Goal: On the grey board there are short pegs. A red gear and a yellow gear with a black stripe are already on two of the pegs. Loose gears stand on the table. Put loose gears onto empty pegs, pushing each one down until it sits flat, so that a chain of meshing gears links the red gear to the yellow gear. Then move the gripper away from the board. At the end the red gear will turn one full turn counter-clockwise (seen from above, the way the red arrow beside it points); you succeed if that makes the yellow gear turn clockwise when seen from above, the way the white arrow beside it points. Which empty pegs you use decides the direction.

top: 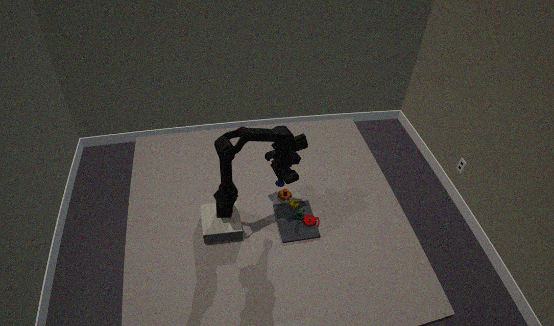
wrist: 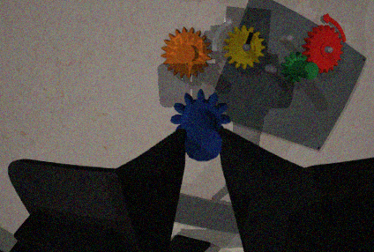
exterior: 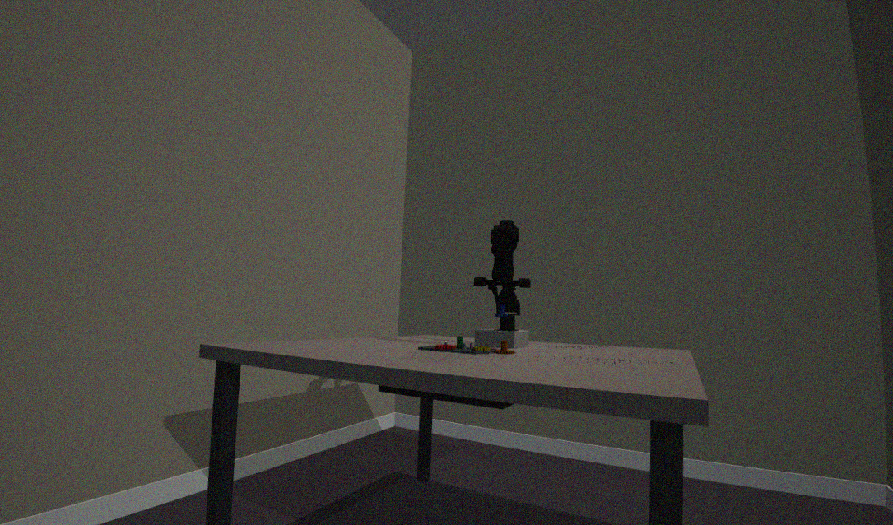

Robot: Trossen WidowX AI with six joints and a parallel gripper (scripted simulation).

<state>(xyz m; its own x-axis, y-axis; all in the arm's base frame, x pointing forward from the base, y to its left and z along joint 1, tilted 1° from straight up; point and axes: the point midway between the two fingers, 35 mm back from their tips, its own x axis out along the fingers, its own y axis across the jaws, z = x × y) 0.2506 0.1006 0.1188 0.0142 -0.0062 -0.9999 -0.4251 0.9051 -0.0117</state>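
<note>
My gripper tip is now 80 mm short of the green gear, 110 mm to the left of it and 120 mm above it. The rest, counted from my gripper tip: blue gear: 10 mm below; then yellow gear: 70 mm ahead, 30 mm to the right, 130 mm below; then orange gear: 30 mm ahead, 30 mm to the left, 130 mm below.
</note>
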